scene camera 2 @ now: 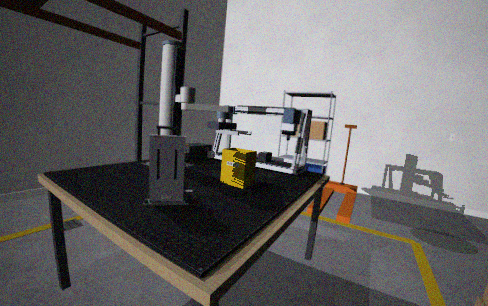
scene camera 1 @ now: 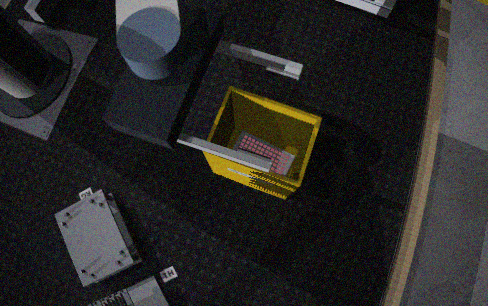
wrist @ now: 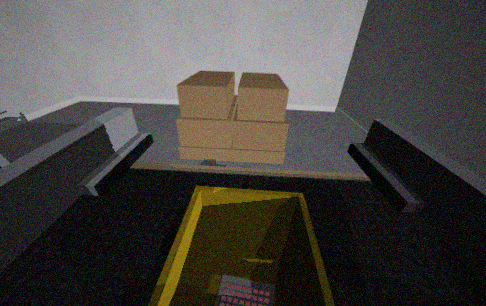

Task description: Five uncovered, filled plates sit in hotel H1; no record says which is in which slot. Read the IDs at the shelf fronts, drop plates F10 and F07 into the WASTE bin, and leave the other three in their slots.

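Where they show: gripper, fingertip midpoint: [scene camera 2: 245, 133] [scene camera 1: 286, 116] [wrist: 250, 129]; arm's base, origin of the base link: [scene camera 1: 32, 75].
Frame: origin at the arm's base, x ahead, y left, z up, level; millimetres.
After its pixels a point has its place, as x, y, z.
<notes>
My gripper [scene camera 1: 277, 117] @(671, -25, 310) [scene camera 2: 241, 132] @(671, -25, 310) [wrist: 250, 129] @(671, -25, 310) is open and empty, its two long fingers spread above the yellow waste bin [scene camera 1: 220, 166] @(589, -84, 132) [scene camera 2: 229, 175] @(628, -85, 68) [wrist: 181, 255] @(656, 27, 200). A filled plate [scene camera 1: 264, 150] @(652, -5, 33) [wrist: 246, 294] @(691, -33, 33) with pink wells lies inside the bin, well below the fingers. One finger hides part of it in scene camera 1, and its ID cannot be read; whether it rests flat on the bottom I cannot tell. The H1 tag [scene camera 1: 169, 273] @(549, -316, 13) stands at the lower edge of scene camera 1, beside a partly visible grey structure [scene camera 1: 147, 294] @(521, -374, 21). The hotel's slots and shelf-front IDs do not show legibly.
A grey flat-topped unit [scene camera 1: 95, 237] @(391, -296, 73) with a small tag stands left of the H1 tag. A white gantry frame [scene camera 2: 303, 142] @(849, 554, 258) stands behind the bin. The arm's column [scene camera 2: 168, 87] @(43, -61, 572) rises at the left. Cardboard boxes [wrist: 206, 102] stand beyond the wooden table edge [scene camera 1: 416, 200] @(1026, 7, 0) [wrist: 250, 172] @(1027, -38, 0).
</notes>
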